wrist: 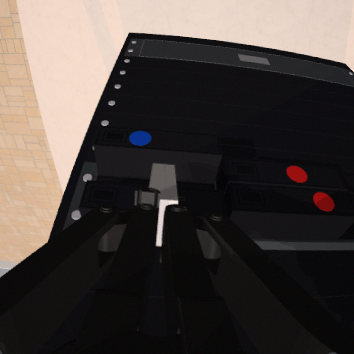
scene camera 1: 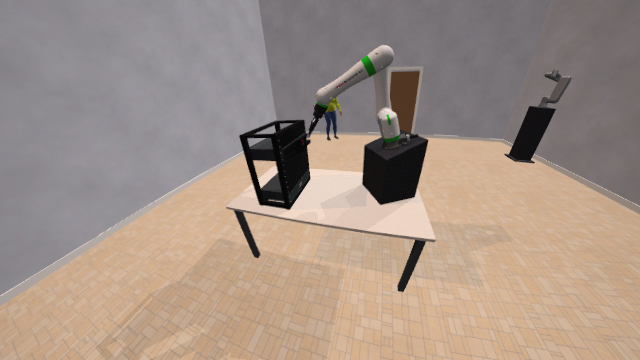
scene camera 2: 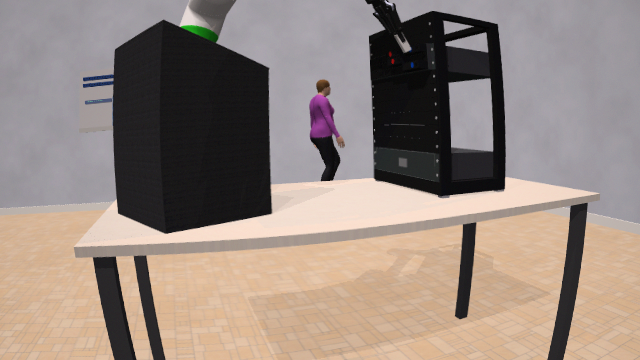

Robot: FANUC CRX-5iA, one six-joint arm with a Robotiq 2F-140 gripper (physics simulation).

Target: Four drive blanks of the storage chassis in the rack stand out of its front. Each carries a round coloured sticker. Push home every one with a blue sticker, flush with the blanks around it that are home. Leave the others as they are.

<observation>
black rack: wrist; scene camera 1 288,147; scene camera 2
same spot on black rack: (wrist: 253,132) = (scene camera 2: 407,94)
</observation>
